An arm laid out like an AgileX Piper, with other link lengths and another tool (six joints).
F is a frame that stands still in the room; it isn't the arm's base.
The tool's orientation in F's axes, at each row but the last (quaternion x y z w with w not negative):
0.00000, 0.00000, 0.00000, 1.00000
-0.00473, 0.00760, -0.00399, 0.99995
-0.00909, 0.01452, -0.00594, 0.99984
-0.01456, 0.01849, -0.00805, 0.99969
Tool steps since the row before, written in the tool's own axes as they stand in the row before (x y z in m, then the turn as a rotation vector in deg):
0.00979, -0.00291, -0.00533, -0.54, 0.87, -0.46
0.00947, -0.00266, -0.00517, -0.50, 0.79, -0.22
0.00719, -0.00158, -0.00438, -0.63, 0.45, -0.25
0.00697, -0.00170, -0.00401, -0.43, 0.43, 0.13
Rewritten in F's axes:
0.00979, -0.00291, -0.00533, -0.54, 0.87, -0.46
0.00937, -0.00278, -0.00529, -0.50, 0.79, -0.22
0.00704, -0.00175, -0.00456, -0.63, 0.45, -0.24
0.00679, -0.00193, -0.00421, -0.42, 0.44, 0.13

